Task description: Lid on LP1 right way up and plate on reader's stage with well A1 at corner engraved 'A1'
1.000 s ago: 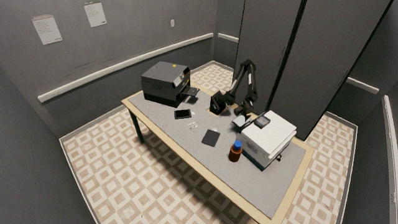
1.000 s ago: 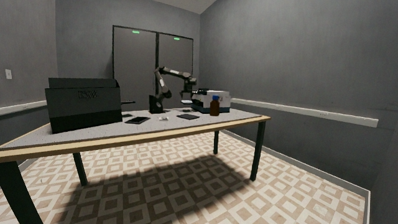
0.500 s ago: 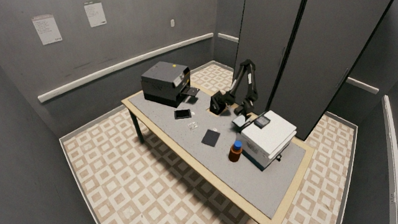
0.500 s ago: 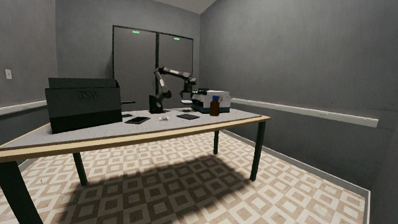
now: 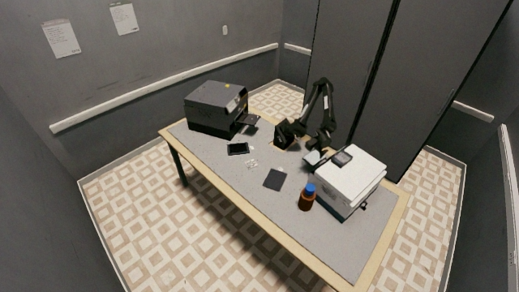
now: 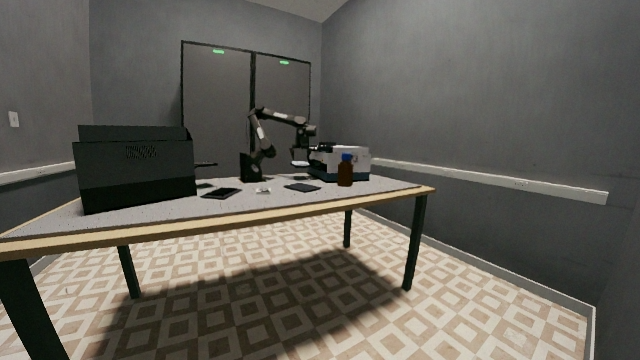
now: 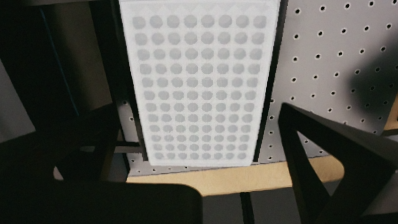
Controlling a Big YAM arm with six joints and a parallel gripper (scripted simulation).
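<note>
Right now my hand is 30 mm above the white multi-well plate. The rest, counted from my hand: LP1 label: 120 mm ahead, 450 mm to the right, 130 mm below; then dark flat pad: 260 mm ahead, 130 mm to the right, 120 mm below; then brown capped bottle: 310 mm ahead, 120 mm to the left, 20 mm below.
</note>
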